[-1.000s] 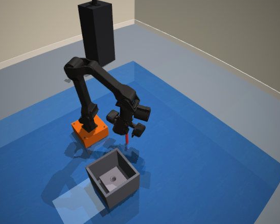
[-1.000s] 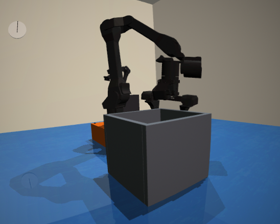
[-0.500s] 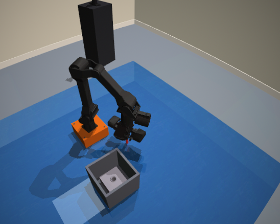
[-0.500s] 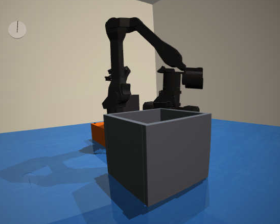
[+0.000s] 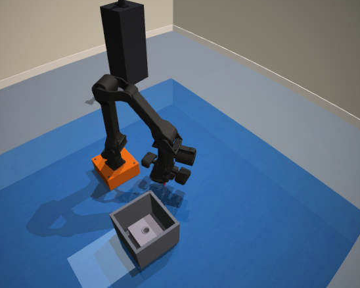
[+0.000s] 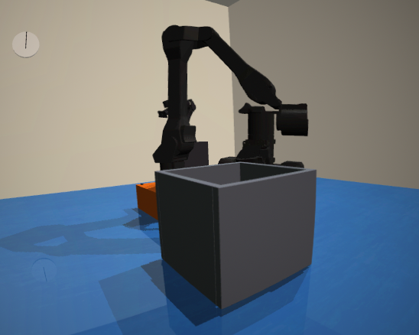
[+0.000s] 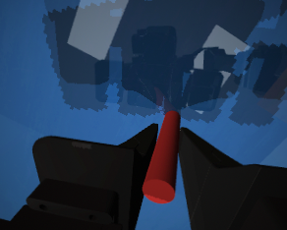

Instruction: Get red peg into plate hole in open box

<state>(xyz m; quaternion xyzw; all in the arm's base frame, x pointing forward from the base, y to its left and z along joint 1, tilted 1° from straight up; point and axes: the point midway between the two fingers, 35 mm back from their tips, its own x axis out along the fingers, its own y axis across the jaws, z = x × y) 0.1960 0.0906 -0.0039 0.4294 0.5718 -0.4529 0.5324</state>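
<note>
Now: the light grey plate 21 cm to the right of my gripper tip, 11 cm ahead of it and 2 cm above it. The rest, counted from my gripper tip: red peg: 1 cm above.
</note>
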